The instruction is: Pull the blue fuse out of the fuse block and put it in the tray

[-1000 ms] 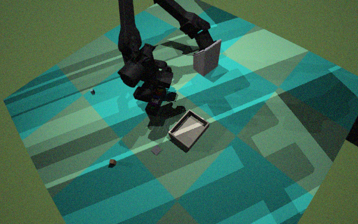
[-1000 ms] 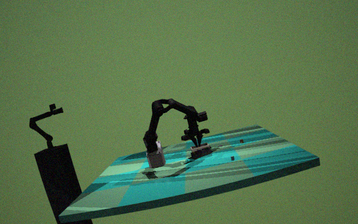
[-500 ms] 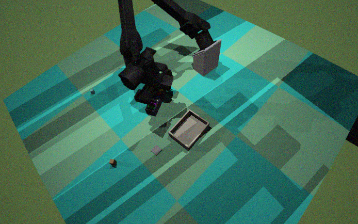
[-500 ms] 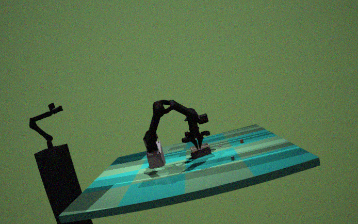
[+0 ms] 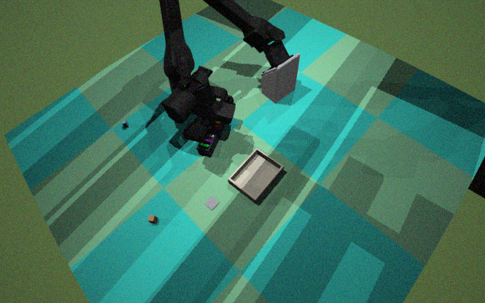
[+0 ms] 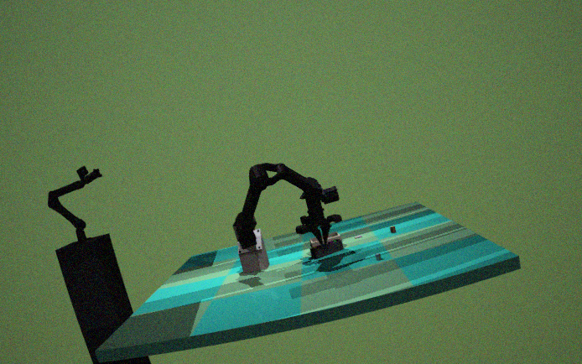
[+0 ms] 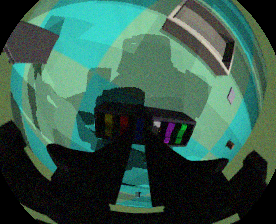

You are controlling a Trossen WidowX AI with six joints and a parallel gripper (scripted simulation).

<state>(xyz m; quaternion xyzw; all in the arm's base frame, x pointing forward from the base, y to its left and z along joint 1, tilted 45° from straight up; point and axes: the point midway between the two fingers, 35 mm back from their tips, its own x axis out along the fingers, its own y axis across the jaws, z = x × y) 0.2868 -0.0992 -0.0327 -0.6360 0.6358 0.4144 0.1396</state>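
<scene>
My gripper tip is 20 mm above the blue fuse. From my gripper tip the other things lie so: grey tray 200 mm to the left, 40 mm below, 20 mm ahead; brown cube 310 mm ahead, 60 mm to the left, 30 mm below; flat grey piece 170 mm ahead, 150 mm to the left, 40 mm below.
</scene>
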